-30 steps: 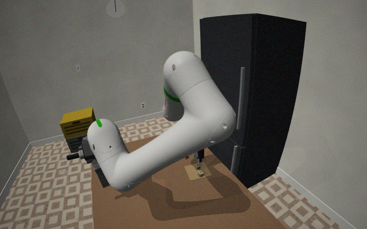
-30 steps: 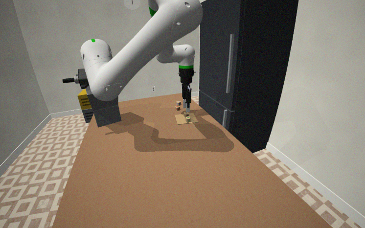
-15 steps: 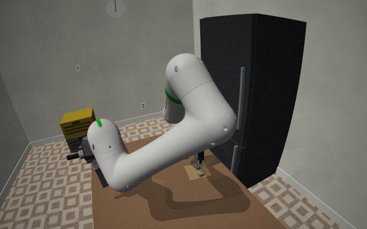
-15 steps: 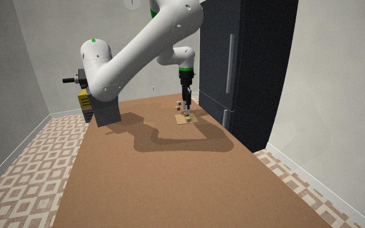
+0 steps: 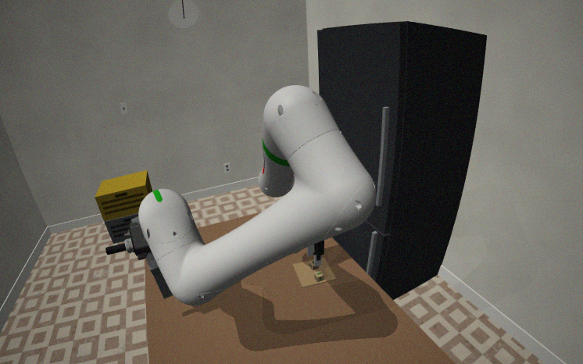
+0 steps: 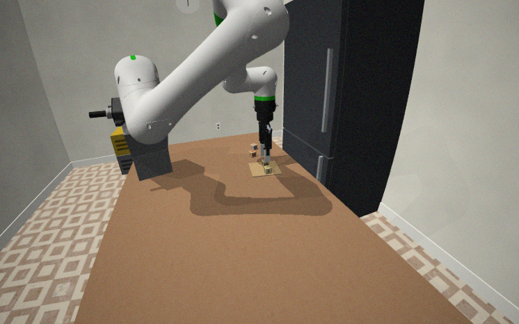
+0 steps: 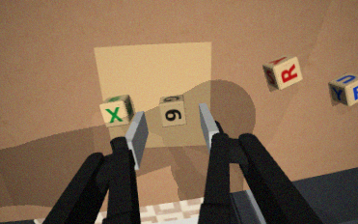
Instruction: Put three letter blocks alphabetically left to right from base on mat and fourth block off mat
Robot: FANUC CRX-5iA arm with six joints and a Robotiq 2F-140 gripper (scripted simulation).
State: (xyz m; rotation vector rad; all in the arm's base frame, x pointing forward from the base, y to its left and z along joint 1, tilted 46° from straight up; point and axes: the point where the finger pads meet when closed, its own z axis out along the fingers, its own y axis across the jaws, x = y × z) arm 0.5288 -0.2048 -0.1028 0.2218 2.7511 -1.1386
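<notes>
The block marked 9 lies 6 cm below my hand. From my hand the other things lie so: R block: 14 cm to the left, 6 cm below; tan mat: 1 cm behind, 2 cm to the right, 7 cm below; X block: 2 cm behind, 6 cm to the right, 6 cm below.
</notes>
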